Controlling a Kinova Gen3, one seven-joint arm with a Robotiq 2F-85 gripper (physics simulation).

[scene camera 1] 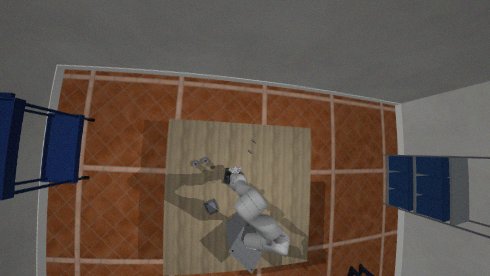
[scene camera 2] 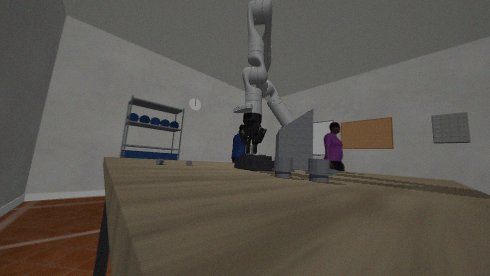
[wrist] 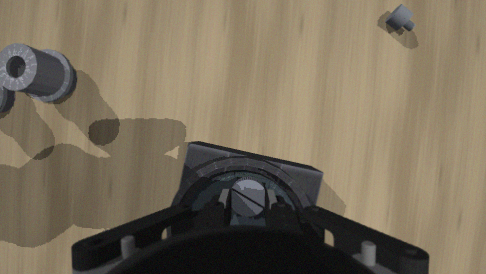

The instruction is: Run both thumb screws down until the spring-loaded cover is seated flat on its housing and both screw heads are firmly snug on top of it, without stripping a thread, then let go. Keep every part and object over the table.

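Places are measured from the arm's base along level axes (x right, y ahead, z up), in centimetres.
Pixels of known places: gripper, between the fingertips: (scene camera 2: 250,154) (wrist: 248,201); arm's base, origin of its link: (scene camera 1: 249,240) (scene camera 2: 289,124).
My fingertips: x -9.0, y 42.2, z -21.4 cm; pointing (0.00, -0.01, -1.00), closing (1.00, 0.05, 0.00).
Note:
Ahead of a thing's pixels: the offset from my fingertips to its top centre. "spot": to the spot under its first point.
The dark square housing @(dx -0.5, dy -2.8, dz -0.3 cm) (scene camera 1: 227,176) (scene camera 2: 260,163) (wrist: 199,154) sits on the table with a round raised rim. Inside the rim, part of the dark teal cover @(spot: dx -3.3, dy +0.2, dz -1.0 cm) (wrist: 210,192) shows. My gripper (scene camera 2: 253,149) (wrist: 248,201) points down over the housing and is shut on a thumb screw @(dx +0.0, dy +0.3, dz +0.4 cm) (wrist: 248,194), whose slotted, knurled round head stands between the fingertips above the cover. The slot runs diagonally in the wrist view. The second thumb screw does not show; the gripper hides the lower part of the cover. Whether the cover is flat on the housing cannot be told.
Two grey cylinders @(dx -30.1, dy +8.1, dz -1.0 cm) (scene camera 1: 195,163) @(dx -22.2, dy +10.3, dz -1.0 cm) (scene camera 1: 205,161) (scene camera 2: 283,167) (scene camera 2: 318,169) stand near the housing. Two small headed parts @(spot: dx +18.0, dy +26.8, dz -4.7 cm) (scene camera 1: 253,141) @(spot: dx +15.2, dy +18.1, dz -3.9 cm) (scene camera 1: 250,151) (scene camera 2: 160,162) (scene camera 2: 189,163) lie on the table. A grey block @(dx -17.9, dy -27.4, dz -3.9 cm) (scene camera 1: 211,206) and an upright grey panel (scene camera 2: 295,145) are also there.

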